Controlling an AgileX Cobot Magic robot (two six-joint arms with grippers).
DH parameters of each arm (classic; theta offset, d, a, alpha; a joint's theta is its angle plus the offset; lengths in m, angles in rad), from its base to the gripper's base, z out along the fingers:
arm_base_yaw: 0 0.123 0 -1.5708
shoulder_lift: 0.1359 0 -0.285 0
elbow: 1.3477 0 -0.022 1.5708
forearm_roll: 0 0.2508 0 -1.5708
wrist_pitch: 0 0 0.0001 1.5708
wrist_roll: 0 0.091 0 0
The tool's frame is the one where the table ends.
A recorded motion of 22 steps. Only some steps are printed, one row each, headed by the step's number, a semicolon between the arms.
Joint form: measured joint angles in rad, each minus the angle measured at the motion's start. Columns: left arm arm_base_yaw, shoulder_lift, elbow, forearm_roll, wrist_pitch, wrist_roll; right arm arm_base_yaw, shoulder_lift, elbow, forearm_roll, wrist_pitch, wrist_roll.
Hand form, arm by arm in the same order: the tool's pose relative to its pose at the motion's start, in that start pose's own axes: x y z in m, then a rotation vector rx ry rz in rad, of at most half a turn. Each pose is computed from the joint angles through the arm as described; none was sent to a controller.
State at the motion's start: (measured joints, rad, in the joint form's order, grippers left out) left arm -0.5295 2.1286 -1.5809 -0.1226 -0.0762 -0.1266; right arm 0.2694 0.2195 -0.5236 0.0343 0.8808 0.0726
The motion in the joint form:
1: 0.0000 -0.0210 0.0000 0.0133 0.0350 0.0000; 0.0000 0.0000 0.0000 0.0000 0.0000 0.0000
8: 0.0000 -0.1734 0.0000 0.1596 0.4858 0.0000; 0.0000 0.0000 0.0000 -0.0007 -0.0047 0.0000
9: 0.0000 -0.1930 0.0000 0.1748 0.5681 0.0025; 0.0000 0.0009 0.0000 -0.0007 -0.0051 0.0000
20: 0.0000 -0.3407 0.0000 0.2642 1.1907 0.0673; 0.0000 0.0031 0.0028 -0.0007 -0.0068 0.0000
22: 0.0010 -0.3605 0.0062 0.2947 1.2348 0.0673; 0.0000 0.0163 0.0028 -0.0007 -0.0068 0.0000
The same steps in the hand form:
1: -0.0055 -0.0018 -0.0058 0.0014 0.0144 0.0131; 0.0000 0.0000 0.0000 0.0000 0.0000 0.0000
8: -0.0258 -0.0055 -0.0568 -0.0583 0.3064 0.1587; -0.0004 0.0000 0.0000 0.0002 -0.0047 -0.0004
9: -0.0263 -0.0046 -0.0653 -0.0759 0.3669 0.1751; -0.0005 0.0000 0.0002 0.0003 -0.0042 -0.0004
20: -0.0318 0.0043 -0.1423 -0.2139 0.8271 0.2944; -0.0001 -0.0001 0.0011 0.0006 -0.0009 -0.0003
22: -0.0341 0.0070 -0.1513 -0.2432 0.8530 0.3141; -0.0007 -0.0001 0.0033 0.0018 0.0122 0.0001

